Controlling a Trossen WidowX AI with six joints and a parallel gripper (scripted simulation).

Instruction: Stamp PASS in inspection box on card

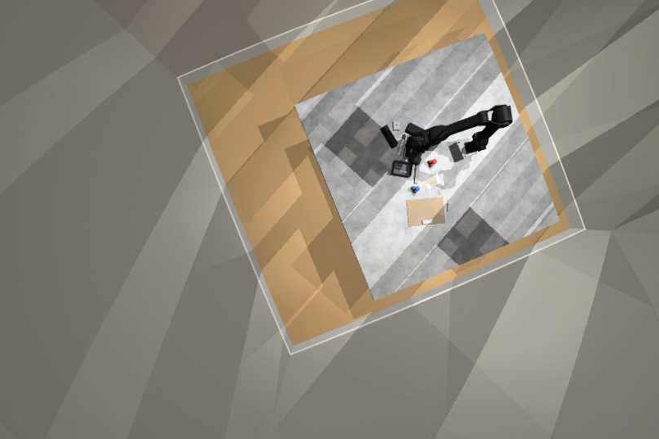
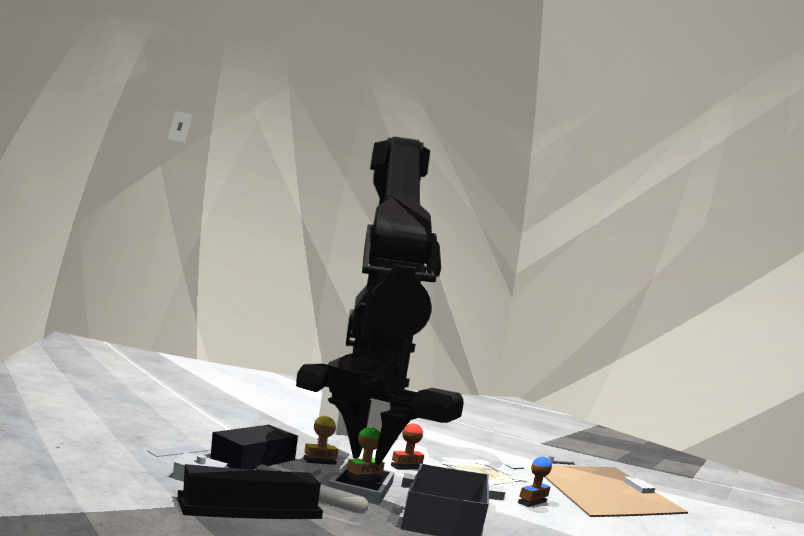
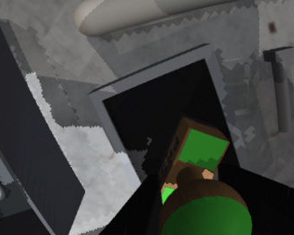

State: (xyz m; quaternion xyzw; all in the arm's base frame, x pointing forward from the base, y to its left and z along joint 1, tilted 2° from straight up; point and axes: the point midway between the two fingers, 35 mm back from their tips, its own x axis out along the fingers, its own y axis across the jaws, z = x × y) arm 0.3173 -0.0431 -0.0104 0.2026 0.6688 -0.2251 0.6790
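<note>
Now: gripper tip 30 mm above the dark ink pad. Round my gripper tip: yellow-knobbed stamp: 90 mm behind, 40 mm to the right, 20 mm below; green-topped stamp: right at my gripper tip; white cylinder: 80 mm to the right, 40 mm ahead, 30 mm below.
</note>
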